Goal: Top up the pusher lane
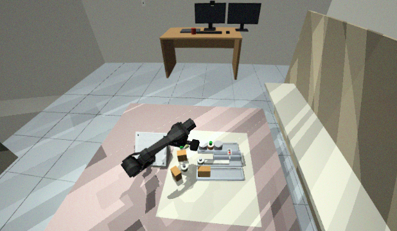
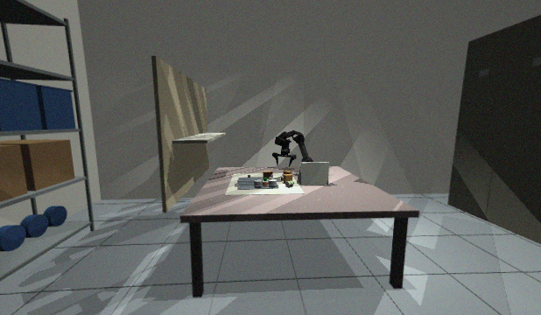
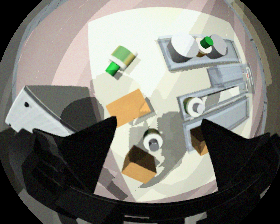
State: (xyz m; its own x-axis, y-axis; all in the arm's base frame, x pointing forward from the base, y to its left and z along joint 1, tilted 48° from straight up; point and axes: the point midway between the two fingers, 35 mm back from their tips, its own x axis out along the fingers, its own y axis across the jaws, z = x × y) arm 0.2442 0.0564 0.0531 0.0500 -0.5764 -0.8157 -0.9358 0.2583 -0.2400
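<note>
Right now the grey lane unit is 230 mm ahead of my gripper tip, 10 mm to the right of it and 120 mm below it. From my gripper tip the other things lie so: small red part: 270 mm ahead, 60 mm below.
</note>
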